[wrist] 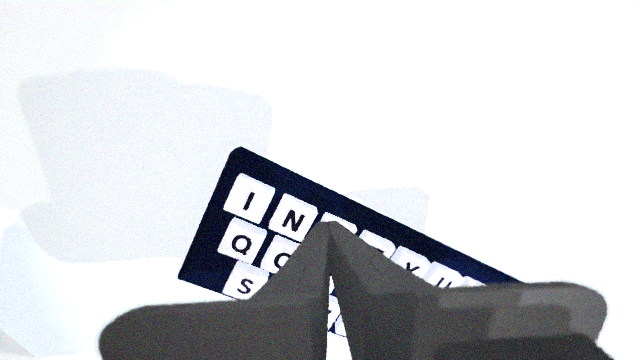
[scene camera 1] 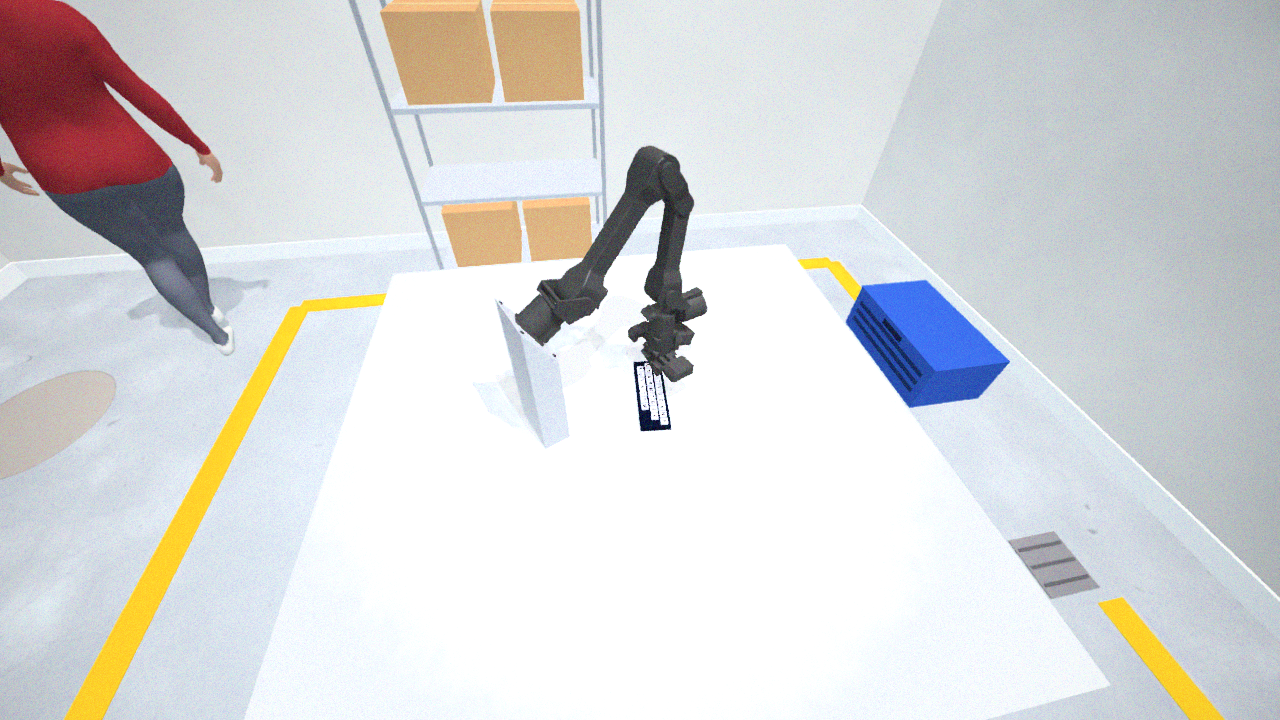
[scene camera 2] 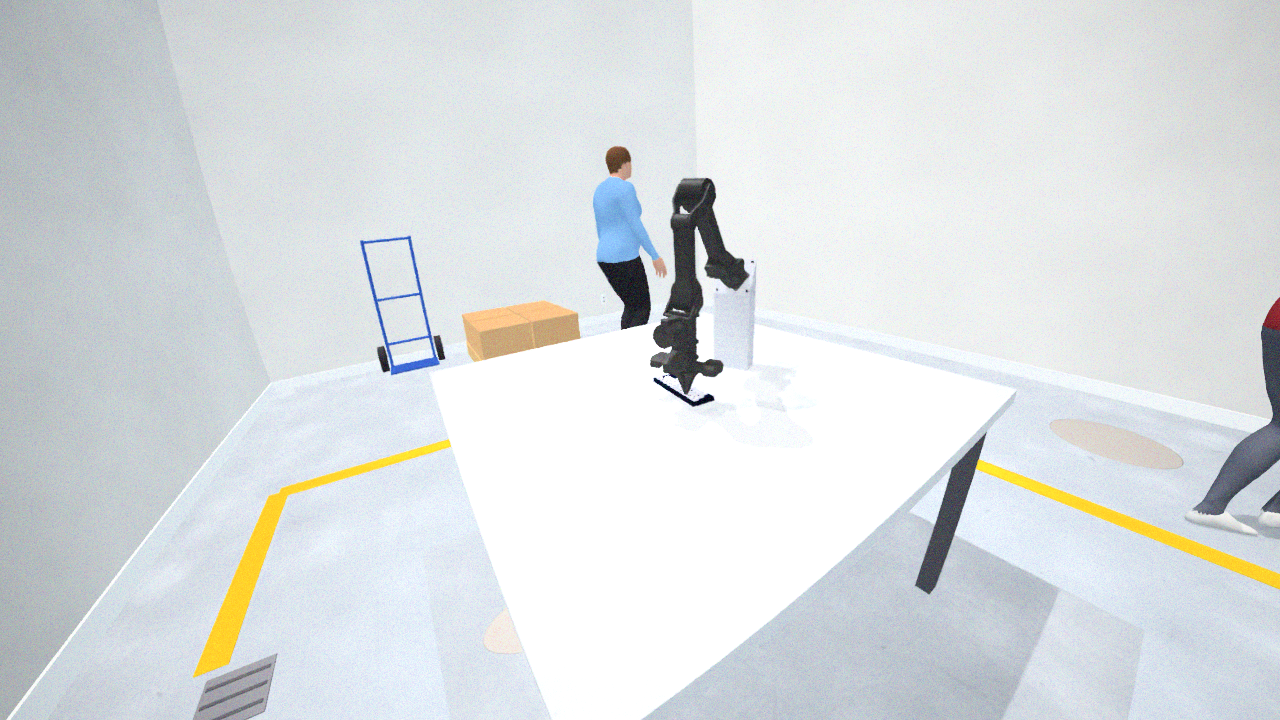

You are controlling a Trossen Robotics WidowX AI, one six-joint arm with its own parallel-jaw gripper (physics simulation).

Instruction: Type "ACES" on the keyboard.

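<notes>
The dark-blue keyboard with white keys lies flat on the table. In the wrist view, the I key and N key lead the top row, with the Q key and S key below. My gripper is shut and empty, pointing down at the keyboard. Its tips overlap the top row's third key, whose letter is hidden. I cannot tell whether they touch it. The fingers cover much of the lower rows; the A, C and E keys cannot be made out.
A tall white panel stands on the white table, beside the arm's base. A blue cabinet, a shelf rack, a hand truck and people are around the table.
</notes>
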